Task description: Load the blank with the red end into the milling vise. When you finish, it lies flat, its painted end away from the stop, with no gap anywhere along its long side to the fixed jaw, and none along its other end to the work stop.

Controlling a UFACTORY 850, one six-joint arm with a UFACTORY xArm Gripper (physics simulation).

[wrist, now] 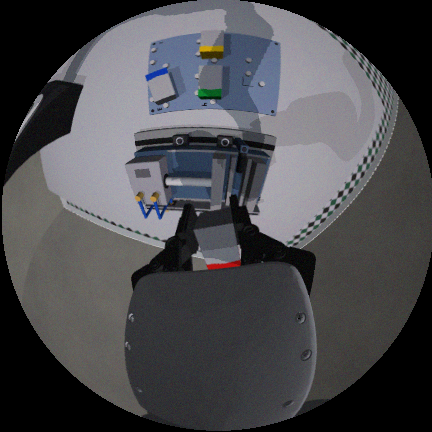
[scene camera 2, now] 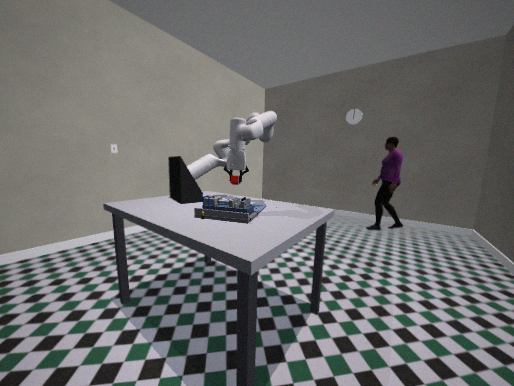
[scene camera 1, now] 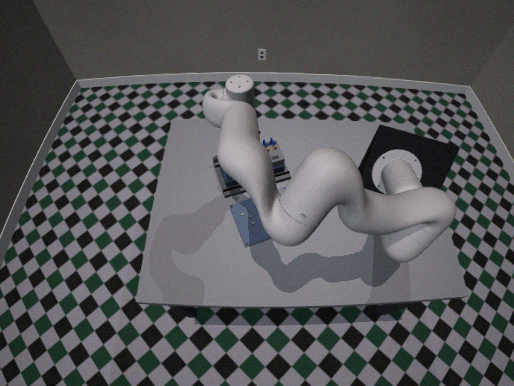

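The grey blank with the red end (scene camera 2: 234,179) (wrist: 217,235) is held in my gripper (scene camera 2: 235,181) (wrist: 213,209). The gripper is shut on it, well above the table. The blank's red end lies toward the palm in the wrist view and shows between the fingers in scene camera 2. The milling vise (scene camera 1: 276,160) (scene camera 2: 225,209) (wrist: 190,166) stands beyond the fingertips in the wrist view. Its moving jaw (wrist: 218,175) is on the white rod, its fixed jaw (wrist: 254,182) is at the right, and the dark work stop (wrist: 242,159) is near the gap's far end. In scene camera 1 the arm hides the gripper and blank.
A blue plate (scene camera 1: 247,227) (wrist: 232,102) with pegs holds blanks with yellow (wrist: 212,44), green (wrist: 210,81) and blue (wrist: 162,86) ends. The vise's grey housing (wrist: 150,180) carries blue hoses at the left. The black arm mount (scene camera 1: 430,145) (scene camera 2: 182,182) stands on the table. A person (scene camera 2: 391,172) stands beyond it.
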